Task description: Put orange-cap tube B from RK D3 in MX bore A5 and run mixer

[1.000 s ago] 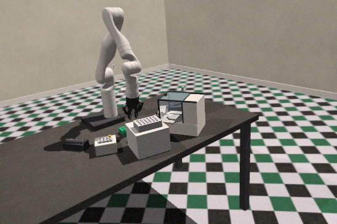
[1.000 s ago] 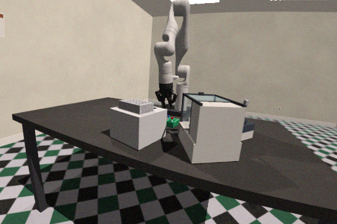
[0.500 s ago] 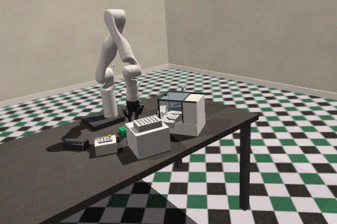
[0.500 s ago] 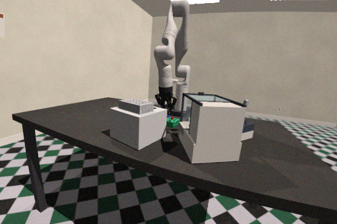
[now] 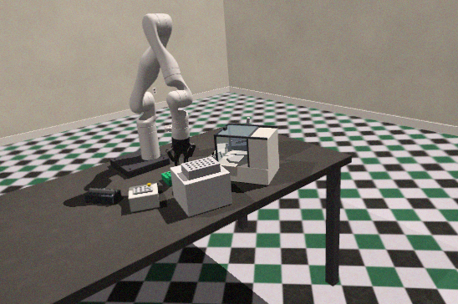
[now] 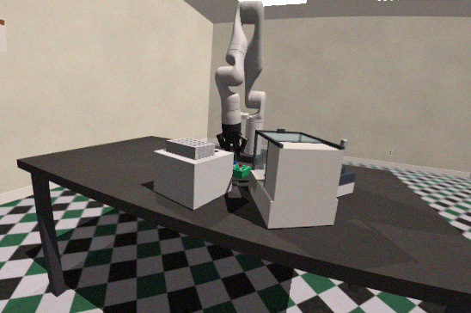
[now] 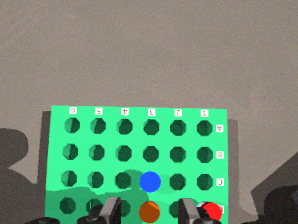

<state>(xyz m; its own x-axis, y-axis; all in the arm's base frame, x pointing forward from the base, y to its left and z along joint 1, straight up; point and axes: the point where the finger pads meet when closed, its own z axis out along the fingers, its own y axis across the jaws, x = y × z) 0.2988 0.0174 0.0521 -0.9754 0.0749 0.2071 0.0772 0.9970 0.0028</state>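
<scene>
My gripper is now 2 cm past the blue-capped tube and 6 cm above it. From my hand the other things lie so: dry block 6 cm ahead, 21 cm to the right, 5 cm below; green tube rack RK 3 cm behind, 1 cm to the right, 7 cm below; START key 6 cm ahead, 1 cm to the right, 2 cm below.
</scene>
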